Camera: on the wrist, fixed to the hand. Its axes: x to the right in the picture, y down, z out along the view.
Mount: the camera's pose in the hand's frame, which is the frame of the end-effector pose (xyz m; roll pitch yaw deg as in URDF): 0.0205 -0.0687 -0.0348 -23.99 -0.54 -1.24
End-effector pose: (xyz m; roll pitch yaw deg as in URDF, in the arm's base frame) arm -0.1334 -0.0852 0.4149 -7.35 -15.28 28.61
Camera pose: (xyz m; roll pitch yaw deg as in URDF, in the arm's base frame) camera -0.0753 -0.1362 0.3955 -31.02 -15.97 27.40
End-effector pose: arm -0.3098 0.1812 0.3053 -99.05 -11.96 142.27
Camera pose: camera -0.2992 0.2028 0.3813 -123.21 -13.10 143.02
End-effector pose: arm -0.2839 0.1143 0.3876 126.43 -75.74 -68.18
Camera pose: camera -0.2057 0.1040 0.3989 101.35 -74.42 -67.06
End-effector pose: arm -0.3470 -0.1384 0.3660 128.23 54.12 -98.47
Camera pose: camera -0.2758 -0.1346 0.3304 104.73 55.43 -97.87
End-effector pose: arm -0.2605 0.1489 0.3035 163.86 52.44 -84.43
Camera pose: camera -0.1829 0.1325 0.2960 141.25 53.29 -82.69
